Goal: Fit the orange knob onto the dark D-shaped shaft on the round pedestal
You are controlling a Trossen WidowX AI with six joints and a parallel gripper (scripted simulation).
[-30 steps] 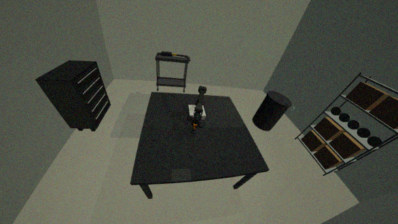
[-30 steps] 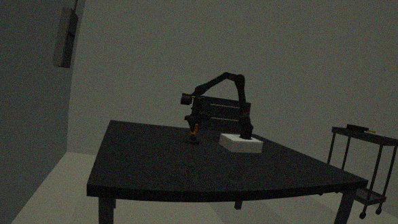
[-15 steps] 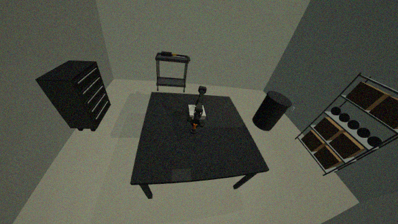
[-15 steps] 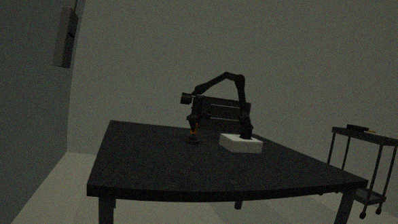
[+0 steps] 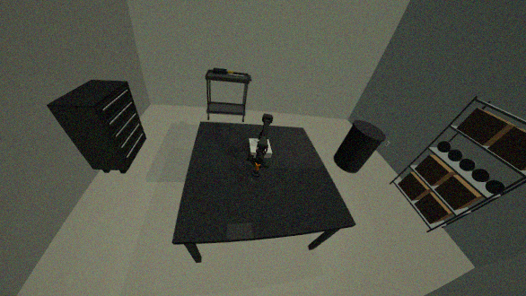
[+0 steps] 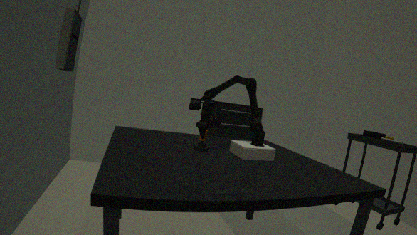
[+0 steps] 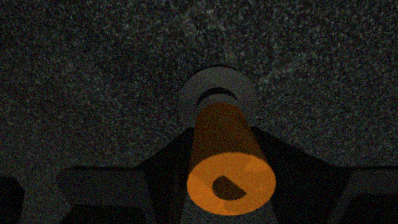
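The orange knob is 20 mm above my gripper tip. Round my gripper tip: round pedestal 40 mm below.
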